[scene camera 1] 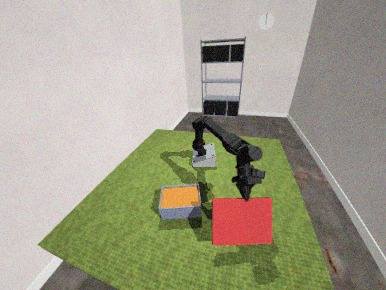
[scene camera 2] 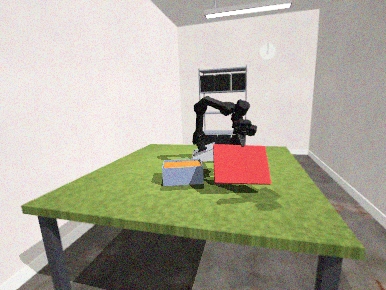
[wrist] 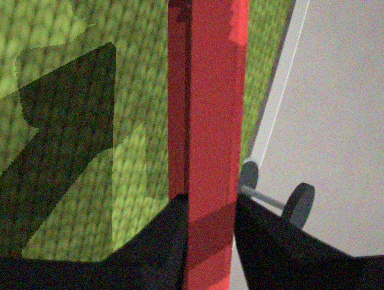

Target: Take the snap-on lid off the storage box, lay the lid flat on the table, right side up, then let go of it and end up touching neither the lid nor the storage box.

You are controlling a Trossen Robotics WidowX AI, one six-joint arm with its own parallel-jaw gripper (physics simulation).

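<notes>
The storage box (scene camera 1: 180, 212) (scene camera 2: 182, 177) stands upright and uncovered on the green table (scene camera 1: 110, 235) (scene camera 2: 125, 200), its orange inside showing at the top. The red lid (scene camera 1: 242, 221) (scene camera 2: 241, 165) (wrist: 215, 110) is off the box and to its right in both scene views. It is steeply tilted, with its broad flat face toward the scene cameras and its lower edge a little above the table. My gripper (scene camera 1: 247, 198) (scene camera 2: 243, 145) (wrist: 209, 203) is shut on the lid's upper edge. In the wrist view the lid's rim runs between the two black fingers. The lid's underside is mostly hidden.
The arm's light base plate (scene camera 1: 208, 161) (scene camera 2: 206, 154) sits behind the box. Shadows of the arm and lid fall on the table. A shelf unit (scene camera 1: 202, 75) (scene camera 2: 222, 69) stands against the back wall, beyond the table.
</notes>
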